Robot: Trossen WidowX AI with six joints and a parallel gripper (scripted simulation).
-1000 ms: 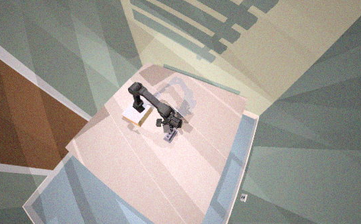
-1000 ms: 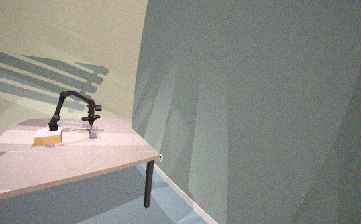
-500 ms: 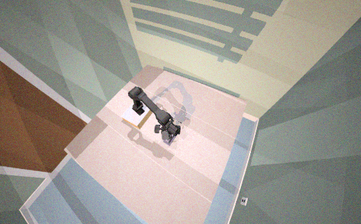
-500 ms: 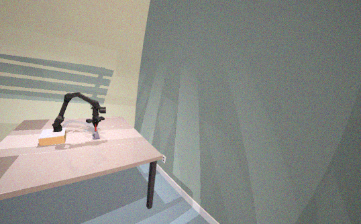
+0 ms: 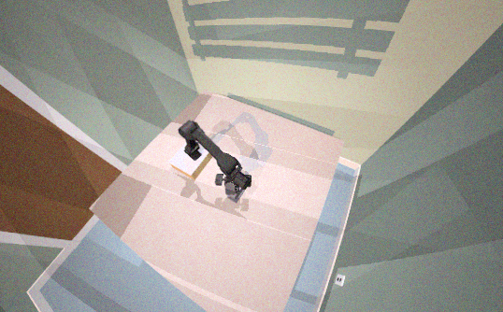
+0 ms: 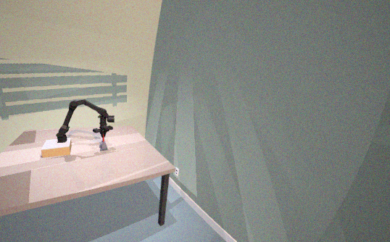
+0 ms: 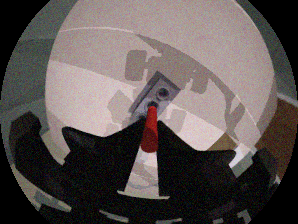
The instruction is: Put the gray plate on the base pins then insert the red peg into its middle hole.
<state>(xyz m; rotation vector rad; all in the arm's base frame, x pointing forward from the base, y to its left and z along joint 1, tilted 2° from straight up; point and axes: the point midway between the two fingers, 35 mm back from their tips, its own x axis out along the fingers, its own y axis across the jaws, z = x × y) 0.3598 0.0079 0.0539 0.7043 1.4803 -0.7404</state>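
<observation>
Right now the gray plate is 7 cm below my gripper tip. The rest, counted from my gripper tip: red peg: right at my gripper tip.
</observation>
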